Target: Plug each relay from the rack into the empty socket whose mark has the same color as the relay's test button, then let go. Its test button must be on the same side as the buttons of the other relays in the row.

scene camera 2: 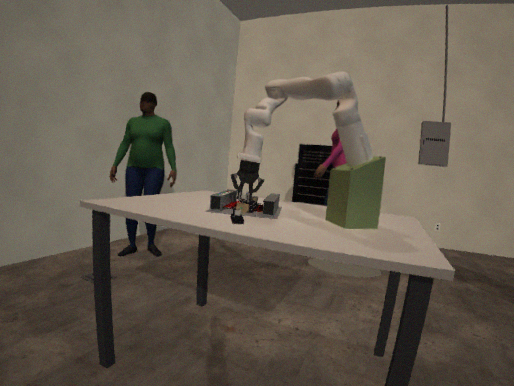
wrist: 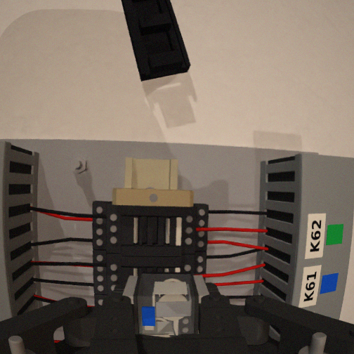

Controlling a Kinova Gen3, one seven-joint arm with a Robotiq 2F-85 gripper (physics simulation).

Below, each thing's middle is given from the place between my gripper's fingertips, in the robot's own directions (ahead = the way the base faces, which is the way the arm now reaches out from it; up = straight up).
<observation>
The beige end block point(wrist: 123, 196) is 4 cm to the left of my hand, 3 cm behind it and 2 cm below it.
</observation>
